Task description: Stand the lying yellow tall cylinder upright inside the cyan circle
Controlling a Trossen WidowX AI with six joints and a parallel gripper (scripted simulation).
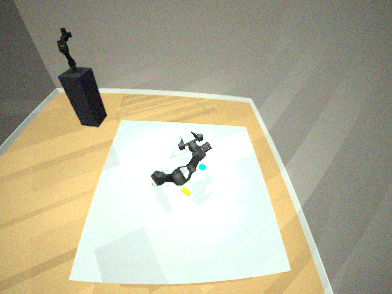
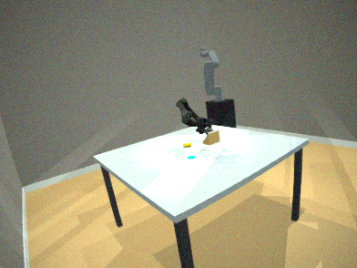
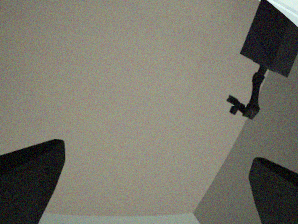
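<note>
The yellow tall cylinder lies 60 mm ahead of my gripper tip, 340 mm to the right of it and 230 mm below it. The rest, counted from my gripper tip: cyan circle: 160 mm ahead, 110 mm to the right, 240 mm below.
</note>
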